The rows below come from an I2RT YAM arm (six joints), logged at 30 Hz.
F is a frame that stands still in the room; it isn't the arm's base.
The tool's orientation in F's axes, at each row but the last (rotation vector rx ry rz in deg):
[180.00, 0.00, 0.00]
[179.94, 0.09, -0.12]
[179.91, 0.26, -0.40]
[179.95, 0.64, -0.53]
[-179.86, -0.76, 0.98]
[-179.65, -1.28, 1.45]
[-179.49, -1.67, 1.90]
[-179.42, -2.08, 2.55]
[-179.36, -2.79, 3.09]
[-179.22, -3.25, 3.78]
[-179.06, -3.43, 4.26]
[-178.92, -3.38, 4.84]
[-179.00, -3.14, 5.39]
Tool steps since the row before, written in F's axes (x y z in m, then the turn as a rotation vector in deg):
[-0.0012, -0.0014, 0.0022, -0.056, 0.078, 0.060]
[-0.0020, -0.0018, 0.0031, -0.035, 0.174, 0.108]
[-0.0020, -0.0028, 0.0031, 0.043, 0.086, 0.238]
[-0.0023, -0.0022, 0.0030, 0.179, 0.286, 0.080]
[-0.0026, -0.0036, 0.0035, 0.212, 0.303, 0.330]
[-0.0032, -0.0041, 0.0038, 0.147, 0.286, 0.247]
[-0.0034, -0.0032, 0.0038, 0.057, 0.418, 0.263]
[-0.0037, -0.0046, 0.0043, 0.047, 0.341, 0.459]
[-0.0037, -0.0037, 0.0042, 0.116, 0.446, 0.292]
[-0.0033, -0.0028, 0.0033, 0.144, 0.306, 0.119]
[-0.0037, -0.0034, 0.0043, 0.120, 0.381, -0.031]
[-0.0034, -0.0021, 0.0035, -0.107, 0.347, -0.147]
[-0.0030, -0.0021, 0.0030, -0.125, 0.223, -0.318]
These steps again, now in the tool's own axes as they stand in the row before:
[-0.0012, 0.0014, -0.0022, -0.056, -0.078, -0.060]
[-0.0020, 0.0018, -0.0031, -0.035, -0.174, -0.108]
[-0.0020, 0.0028, -0.0031, 0.042, -0.086, -0.238]
[-0.0023, 0.0022, -0.0030, 0.181, -0.285, -0.081]
[-0.0027, 0.0036, -0.0035, 0.211, -0.302, -0.332]
[-0.0033, 0.0040, -0.0038, 0.147, -0.285, -0.248]
[-0.0035, 0.0031, -0.0038, 0.059, -0.419, -0.261]
[-0.0039, 0.0045, -0.0042, 0.042, -0.344, -0.457]
[-0.0040, 0.0035, -0.0041, 0.120, -0.445, -0.291]
[-0.0035, 0.0026, -0.0032, 0.150, -0.302, -0.121]
[-0.0040, 0.0032, -0.0042, 0.136, -0.376, 0.031]
[-0.0037, 0.0019, -0.0033, -0.086, -0.348, 0.158]
[-0.0032, 0.0019, -0.0028, -0.098, -0.222, 0.328]

